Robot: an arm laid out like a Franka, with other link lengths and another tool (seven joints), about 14 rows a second.
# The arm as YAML. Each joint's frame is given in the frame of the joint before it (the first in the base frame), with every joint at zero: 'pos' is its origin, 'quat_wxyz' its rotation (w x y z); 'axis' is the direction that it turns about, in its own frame. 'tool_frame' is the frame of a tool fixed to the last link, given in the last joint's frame.
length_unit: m
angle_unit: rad
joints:
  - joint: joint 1
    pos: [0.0, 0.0, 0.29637]
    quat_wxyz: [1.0, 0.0, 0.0, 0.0]
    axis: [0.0, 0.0, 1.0]
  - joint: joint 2
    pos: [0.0, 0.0, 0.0]
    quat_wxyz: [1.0, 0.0, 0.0, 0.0]
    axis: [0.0, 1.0, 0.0]
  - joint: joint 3
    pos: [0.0, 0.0, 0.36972]
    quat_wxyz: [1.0, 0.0, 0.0, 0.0]
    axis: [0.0, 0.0, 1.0]
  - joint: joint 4
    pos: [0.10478, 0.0, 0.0]
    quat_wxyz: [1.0, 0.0, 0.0, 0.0]
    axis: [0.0, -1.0, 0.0]
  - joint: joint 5
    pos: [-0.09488, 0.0, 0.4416]
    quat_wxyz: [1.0, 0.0, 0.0, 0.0]
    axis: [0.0, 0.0, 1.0]
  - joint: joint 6
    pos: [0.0, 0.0, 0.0]
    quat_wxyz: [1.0, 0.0, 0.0, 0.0]
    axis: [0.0, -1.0, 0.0]
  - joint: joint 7
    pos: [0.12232, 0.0, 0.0]
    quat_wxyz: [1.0, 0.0, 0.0, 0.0]
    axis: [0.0, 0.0, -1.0]
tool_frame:
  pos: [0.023, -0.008, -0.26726]
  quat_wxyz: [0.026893, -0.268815, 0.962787, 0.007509]
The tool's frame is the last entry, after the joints.
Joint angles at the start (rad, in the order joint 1, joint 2, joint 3, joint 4, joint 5, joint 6, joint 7):
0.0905, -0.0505, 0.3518, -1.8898, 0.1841, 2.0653, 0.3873
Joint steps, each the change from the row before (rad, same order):
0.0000, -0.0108, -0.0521, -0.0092, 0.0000, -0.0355, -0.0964
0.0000, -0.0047, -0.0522, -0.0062, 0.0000, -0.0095, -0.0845
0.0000, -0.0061, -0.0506, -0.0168, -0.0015, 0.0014, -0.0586
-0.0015, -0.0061, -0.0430, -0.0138, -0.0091, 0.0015, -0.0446
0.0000, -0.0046, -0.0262, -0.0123, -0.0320, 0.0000, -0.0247
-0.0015, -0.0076, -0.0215, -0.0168, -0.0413, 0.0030, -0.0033
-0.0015, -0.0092, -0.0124, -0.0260, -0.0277, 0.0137, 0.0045
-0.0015, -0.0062, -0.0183, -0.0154, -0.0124, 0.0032, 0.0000
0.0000, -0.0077, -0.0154, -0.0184, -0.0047, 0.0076, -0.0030
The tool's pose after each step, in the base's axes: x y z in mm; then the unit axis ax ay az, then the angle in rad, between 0 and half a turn. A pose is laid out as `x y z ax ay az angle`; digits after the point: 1 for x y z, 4 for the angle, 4 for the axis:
661.8 293.8 409.7 -0.2828 0.9548 0.0917 2.9100
672.5 259.5 408.4 -0.2988 0.9504 0.0869 2.9096
680.7 224.5 403.1 -0.3025 0.9496 0.0823 2.9100
686.7 192.1 399.4 -0.3040 0.9497 0.0753 2.9100
689.0 168.1 394.6 -0.3093 0.9491 0.0593 2.9176
689.3 144.0 389.7 -0.3076 0.9507 0.0397 2.9272
687.2 128.2 382.1 -0.3036 0.9524 0.0266 2.9335
685.7 111.6 377.4 -0.2964 0.9548 0.0210 2.9404
683.3 99.5 372.6 -0.2912 0.9565 0.0187 2.9436

